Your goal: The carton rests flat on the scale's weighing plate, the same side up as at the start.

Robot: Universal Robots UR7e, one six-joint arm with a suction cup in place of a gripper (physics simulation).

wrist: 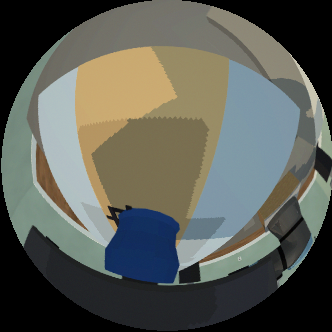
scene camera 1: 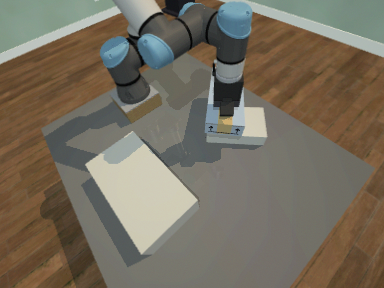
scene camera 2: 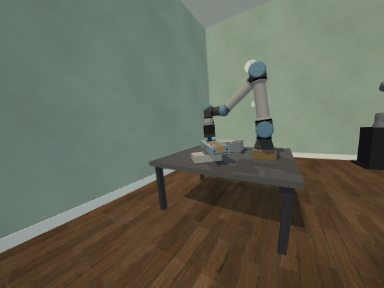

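Seen in the pictures: hand at its tool point: (wrist: 148, 212); arm's base at its link origin: (wrist: 281, 212) (scene camera 1: 134, 92) (scene camera 2: 263, 148).
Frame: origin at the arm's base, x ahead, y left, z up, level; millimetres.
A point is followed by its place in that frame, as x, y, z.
The light-blue carton (scene camera 1: 239, 116) {493, 137, 81} (scene camera 2: 222, 150) {264, 331, 41} (wrist: 260, 115), with a tan tape band and arrow marks on its end, lies level under my gripper (scene camera 1: 226, 113) {431, 136, 70} (scene camera 2: 209, 139) (wrist: 149, 214), its taped side up. The blue suction cup sits against the carton's top face, with suction on. The cream scale (scene camera 1: 255, 122) {518, 232, -18} (scene camera 2: 198, 158) {470, 300, -37} is beneath the carton's near end; its right part shows in scene camera 1. The weighing plate is hidden under the carton. I cannot tell whether the carton touches the plate or is slightly above it.
A large cream box (scene camera 1: 142, 192) {439, -258, 32} (scene camera 2: 237, 145) {243, -145, -3} stands on the grey table (scene camera 1: 280, 200) {755, 53, -76} (scene camera 2: 240, 171) {133, 397, -76}, on the left in scene camera 1. The arm's base stands on a tan block (scene camera 1: 145, 109) {82, -15, -46} (scene camera 2: 264, 154) {-6, 85, -33} at the back left there. The table's right edge is beyond the scale.
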